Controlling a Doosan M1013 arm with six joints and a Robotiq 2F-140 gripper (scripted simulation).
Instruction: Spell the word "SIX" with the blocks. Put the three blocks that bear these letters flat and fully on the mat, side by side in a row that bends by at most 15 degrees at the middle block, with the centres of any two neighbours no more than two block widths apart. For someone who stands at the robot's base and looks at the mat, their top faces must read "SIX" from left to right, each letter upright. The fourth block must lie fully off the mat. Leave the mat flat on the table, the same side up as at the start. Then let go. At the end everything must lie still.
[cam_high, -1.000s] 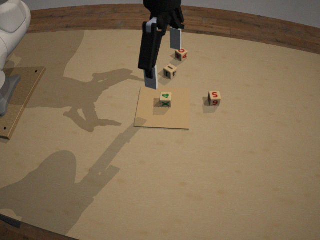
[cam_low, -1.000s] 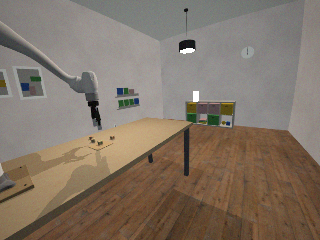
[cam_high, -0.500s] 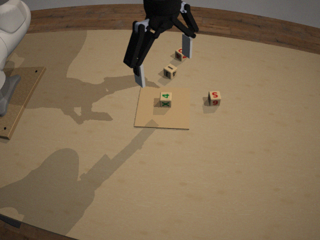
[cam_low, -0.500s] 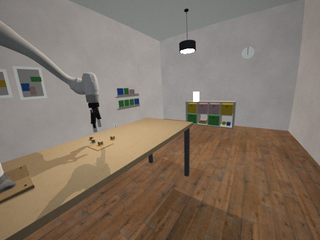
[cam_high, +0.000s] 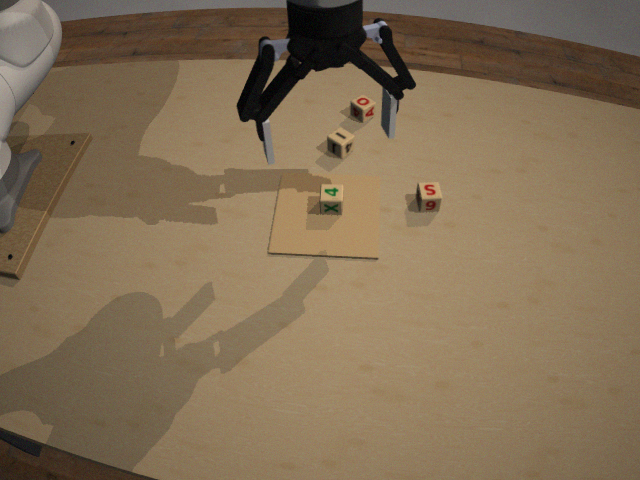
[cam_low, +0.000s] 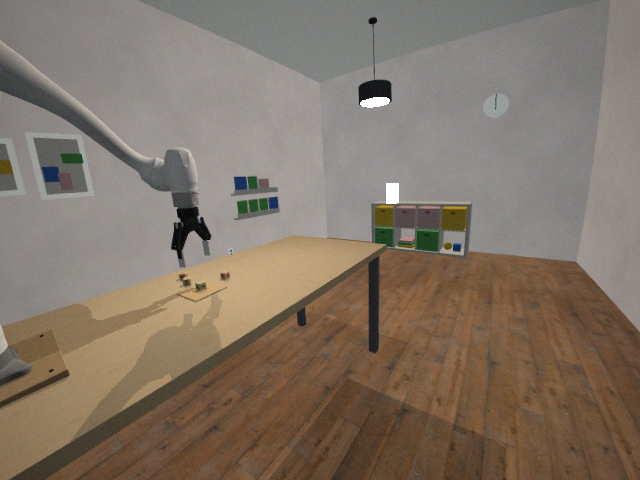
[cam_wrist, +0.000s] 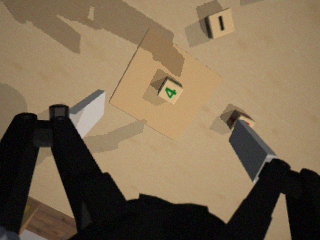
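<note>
My hand is 12 cm above the letter block. Also, from my hand: tan mat 13 cm below, 1 cm to the right, 1 cm behind; then I block 12 cm to the left, 12 cm below, 2 cm ahead; then S block 13 cm ahead, 12 cm below, 1 cm to the left.
</note>
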